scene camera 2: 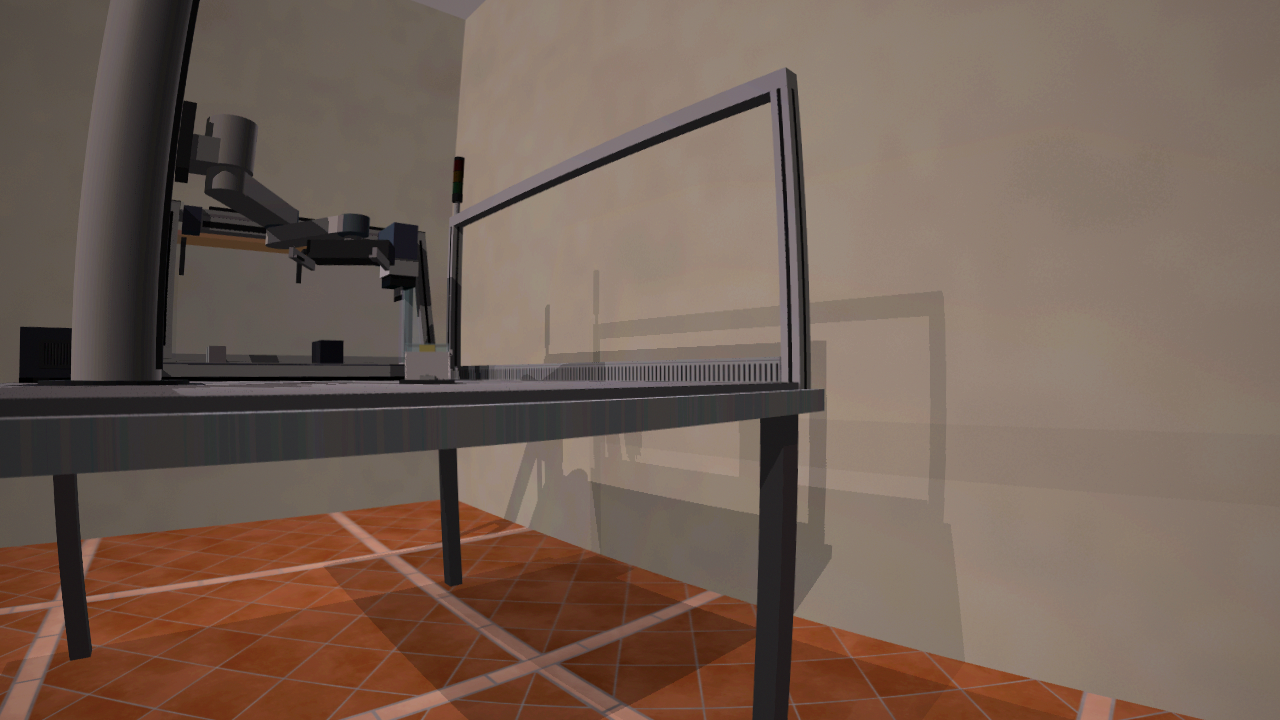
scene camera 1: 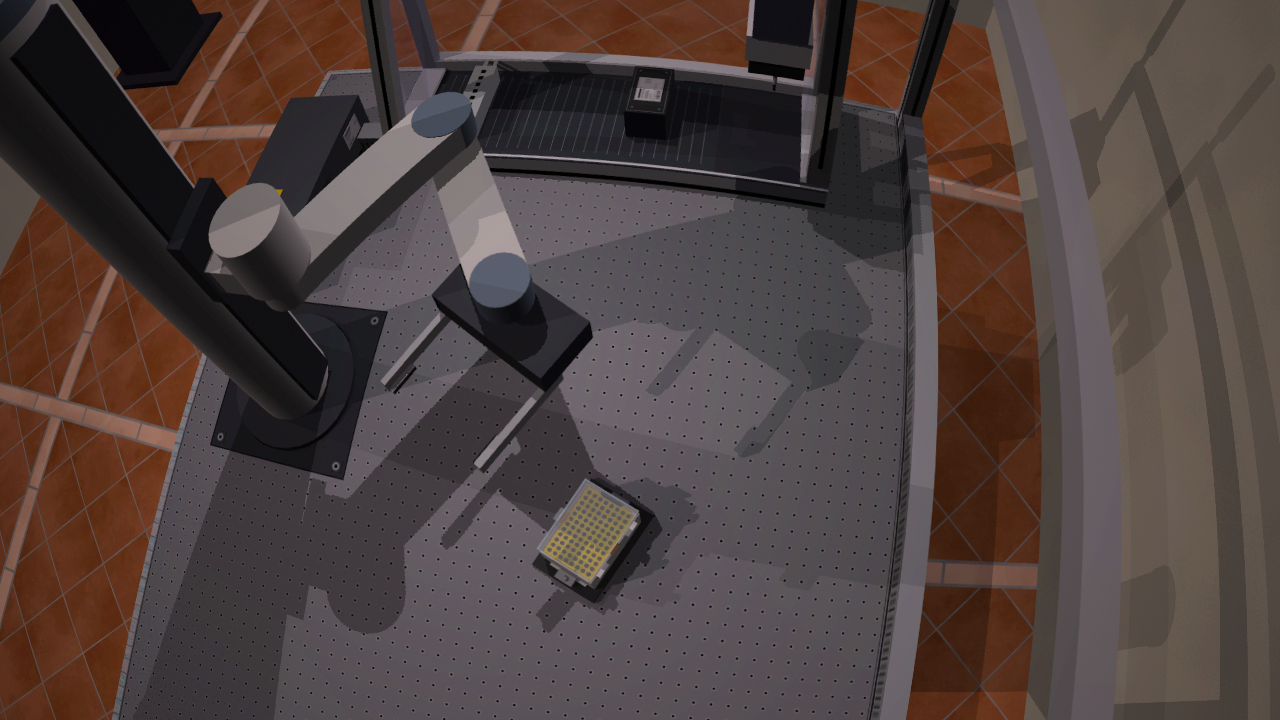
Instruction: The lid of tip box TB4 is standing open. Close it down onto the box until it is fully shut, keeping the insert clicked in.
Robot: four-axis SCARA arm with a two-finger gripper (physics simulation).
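Frame: origin at the arm's base, x ahead, y left, z up, level; metres.
Where they show: gripper, fingertip midpoint: (scene camera 2: 332, 252) (scene camera 1: 429, 426); arm's base, link origin: (scene camera 1: 296, 383).
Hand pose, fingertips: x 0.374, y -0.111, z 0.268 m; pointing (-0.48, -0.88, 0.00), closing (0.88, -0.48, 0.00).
Observation:
Things, the pixels of their top centre, and the offset from my fingertips. "pt": a spot on its surface instead. Level surfaces: height alone.
- Tip box TB4, top centre: (scene camera 1: 587, 530) (scene camera 2: 427, 344) dx +0.185, dy -0.054, dz -0.178 m
- dark framed deck, surface height: dz -0.206 m
- black block, surface spot: (scene camera 1: 648, 102) pt dx +0.159, dy +0.652, dz -0.136 m
- dark head, surface spot: (scene camera 1: 780, 40) (scene camera 2: 405, 257) pt dx +0.365, dy +0.576, dz +0.126 m
Tip box TB4 (scene camera 1: 556, 570) (scene camera 2: 427, 364) is a pale box in a dark holder on the perforated table. Its yellow insert (scene camera 1: 590, 533) sits level inside, with rows of round holes. The clear lid lies flat over the insert, its pale rim outlined around it; whether it is fully shut, and whether the insert is clicked in, I cannot tell. My gripper (scene camera 1: 436, 421) (scene camera 2: 348, 282) is open and empty, its two long fingers wide apart. It is raised above the table, to the upper left of the box in scene camera 1, and does not touch it.
The arm's column (scene camera 1: 152, 223) (scene camera 2: 120, 197) stands at the left on a black base plate. A dark framed deck (scene camera 1: 554, 116) at the back carries a black block (scene camera 1: 648, 102) (scene camera 2: 327, 351). A dark head (scene camera 1: 780, 40) (scene camera 2: 399, 255) hangs over the deck's right end. A frame (scene camera 2: 791, 223) edges the table.

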